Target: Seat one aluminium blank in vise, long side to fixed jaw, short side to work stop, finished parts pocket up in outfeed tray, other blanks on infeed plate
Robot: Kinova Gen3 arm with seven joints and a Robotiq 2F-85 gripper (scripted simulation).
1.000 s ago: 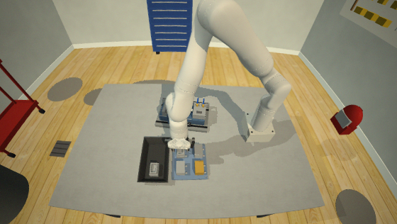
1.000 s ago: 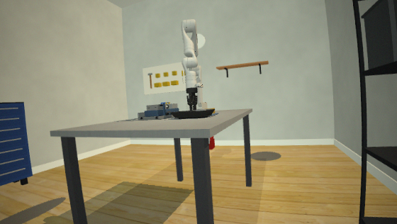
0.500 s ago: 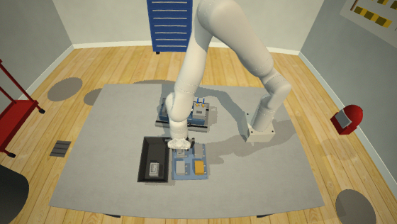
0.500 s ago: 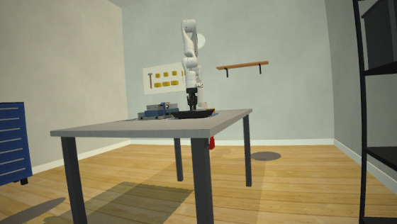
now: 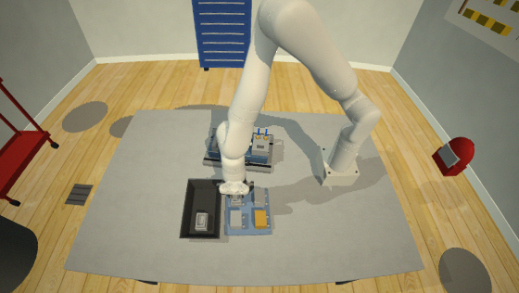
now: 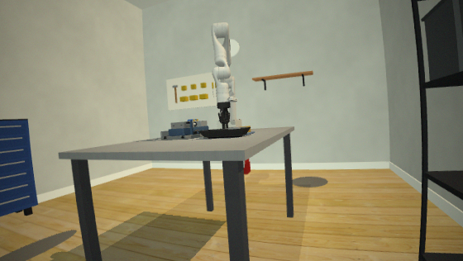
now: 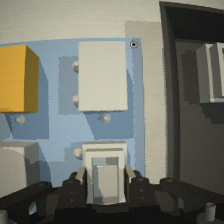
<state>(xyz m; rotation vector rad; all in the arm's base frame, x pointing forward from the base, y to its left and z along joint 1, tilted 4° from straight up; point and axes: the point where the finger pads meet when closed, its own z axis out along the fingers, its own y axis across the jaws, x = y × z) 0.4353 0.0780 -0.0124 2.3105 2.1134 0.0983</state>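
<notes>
The brass blank lies 80 mm behind my hand, 100 mm to the left of it and 20 mm below it. From my hand the other things lie so: hose block: 120 mm behind, 210 mm to the right, 30 mm above; vise: 30 mm behind, 240 mm to the right, 10 mm below.
</notes>
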